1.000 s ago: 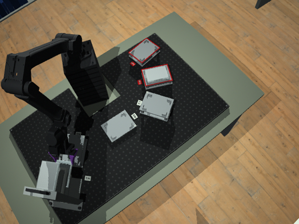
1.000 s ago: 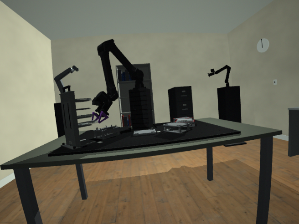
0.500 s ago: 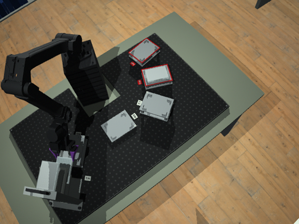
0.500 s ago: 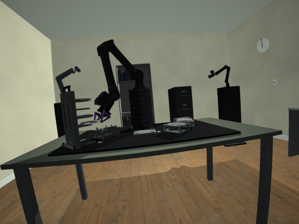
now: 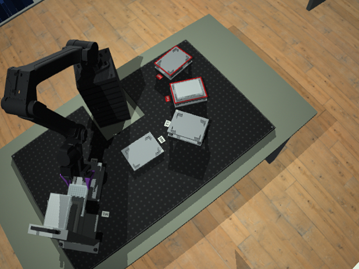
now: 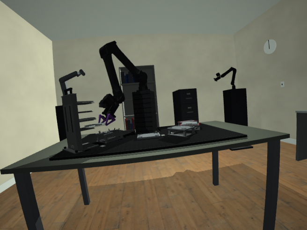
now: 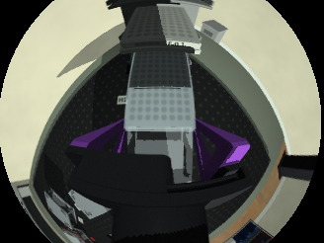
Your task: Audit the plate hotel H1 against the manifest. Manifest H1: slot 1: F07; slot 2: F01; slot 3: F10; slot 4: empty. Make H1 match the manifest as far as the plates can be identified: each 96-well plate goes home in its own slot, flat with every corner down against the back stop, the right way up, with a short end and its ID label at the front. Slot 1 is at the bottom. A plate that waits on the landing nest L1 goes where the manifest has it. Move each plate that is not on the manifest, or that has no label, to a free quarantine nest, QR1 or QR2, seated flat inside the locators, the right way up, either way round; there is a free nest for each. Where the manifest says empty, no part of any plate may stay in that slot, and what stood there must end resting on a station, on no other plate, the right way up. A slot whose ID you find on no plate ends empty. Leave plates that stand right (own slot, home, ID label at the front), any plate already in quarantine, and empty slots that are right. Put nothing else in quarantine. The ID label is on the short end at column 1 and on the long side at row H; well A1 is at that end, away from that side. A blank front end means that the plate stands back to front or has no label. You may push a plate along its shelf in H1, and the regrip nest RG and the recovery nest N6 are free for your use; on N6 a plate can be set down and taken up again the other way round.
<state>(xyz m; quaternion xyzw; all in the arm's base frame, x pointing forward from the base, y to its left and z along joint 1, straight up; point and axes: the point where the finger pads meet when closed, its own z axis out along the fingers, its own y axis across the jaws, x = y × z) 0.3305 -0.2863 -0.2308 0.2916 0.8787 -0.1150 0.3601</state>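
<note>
Now: the regrip nest RG 70 mm below my hand, 40 mm behind it and 30 mm to the left of it. Also, from my hand: plate hotel H1 (170 mm ahead, 130 mm to the right, 40 mm above); then recovery nest N6 (310 mm to the left, 120 mm below, 50 mm behind); then grey 96-well plate (160 mm above, 110 mm ahead, 80 mm to the right).
</note>
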